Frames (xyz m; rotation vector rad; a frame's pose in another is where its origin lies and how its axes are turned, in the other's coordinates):
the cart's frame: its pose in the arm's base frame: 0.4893 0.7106 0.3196 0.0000 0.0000 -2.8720
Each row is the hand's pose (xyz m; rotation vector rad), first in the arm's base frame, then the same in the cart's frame.
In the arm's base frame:
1: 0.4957 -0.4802 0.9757 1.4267 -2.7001 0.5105
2: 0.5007 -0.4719 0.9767 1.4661 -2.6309 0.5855
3: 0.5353 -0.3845 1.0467 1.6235 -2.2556 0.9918
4: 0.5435 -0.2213 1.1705 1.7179 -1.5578 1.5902
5: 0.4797 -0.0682 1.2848 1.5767 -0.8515 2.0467
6: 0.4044 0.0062 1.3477 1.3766 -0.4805 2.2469
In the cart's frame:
1: 0.3110 1.1495 0.6561 -2.6447 -0.9693 -0.1275
2: 0.3040 1.1428 0.6571 -2.5751 -1.0095 -0.1748
3: 0.2473 1.0678 0.7271 -2.1766 -1.1584 -0.3665
4: 0.1960 0.9127 0.8509 -1.4857 -1.2499 -0.5670
5: 0.2167 0.7481 0.9652 -0.8450 -1.1590 -0.6815
6: 0.2694 0.6563 1.0281 -0.5195 -1.0211 -0.7290

